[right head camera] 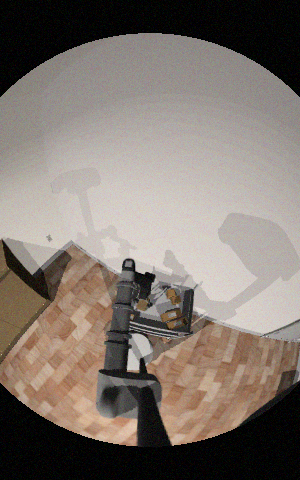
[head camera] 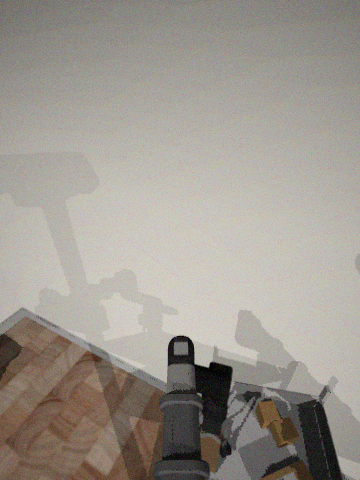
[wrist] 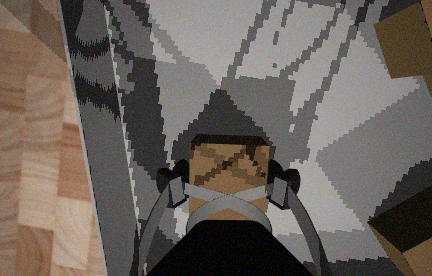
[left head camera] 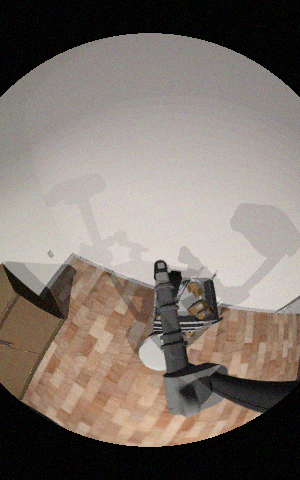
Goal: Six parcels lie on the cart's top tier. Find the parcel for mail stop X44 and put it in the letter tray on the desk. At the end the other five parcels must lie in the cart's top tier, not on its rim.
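Seen in the pictures: gripper, fingertip midpoint: (right head camera: 142, 303) (head camera: 208, 447) (wrist: 227, 175); robot's base, origin of the base link: (right head camera: 132, 350) (left head camera: 159, 350).
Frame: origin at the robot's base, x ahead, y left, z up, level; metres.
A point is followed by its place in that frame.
Note:
My gripper (wrist: 227, 175) @(x 0.375, y -0.078, z 0.635 m) is shut on a brown parcel (wrist: 227, 162) @(x 0.399, y -0.085, z 0.685 m) (head camera: 210, 452) @(x 0.349, y -0.078, z 0.685 m) (right head camera: 142, 304) @(x 0.351, y -0.076, z 0.685 m), with one finger pad against each side. The parcel is at the left part of the cart's top tier (wrist: 95, 165) @(x 0.427, y 0.009, z 0.694 m) (head camera: 327, 435) @(x 0.385, y -0.416, z 0.681 m) (right head camera: 187, 310) @(x 0.325, y -0.393, z 0.635 m). Shadows cross its top, and no mail stop shows on it. Whether it touches the tier floor I cannot tell. Other brown parcels (wrist: 407, 45) @(x 0.445, y -0.241, z 0.667 m) (head camera: 268, 413) @(x 0.439, y -0.261, z 0.691 m) (right head camera: 173, 296) lie toward the right of the tier; one more parcel (wrist: 400, 240) @(x 0.295, y -0.202, z 0.675 m) shows at the lower right of the wrist view. Their mail stops cannot be read. The letter tray does not show.
A pale wall (head camera: 200, 225) @(x 0.779, y -0.066, z 1.151 m) stands behind the cart. The cart's raised side runs close to the left of the gripper, with wood floor (wrist: 35, 165) @(x 0.414, y 0.648, z -0.028 m) beyond it. A large brown piece of furniture (left head camera: 32, 330) @(x 0.070, y 1.253, z 0.432 m) (right head camera: 22, 310) @(x 0.041, y 1.268, z 0.321 m) stands at the far left. A white rounded shape (left head camera: 151, 352) @(x 0.002, y 0.081, z 0.187 m) shows below the cart.

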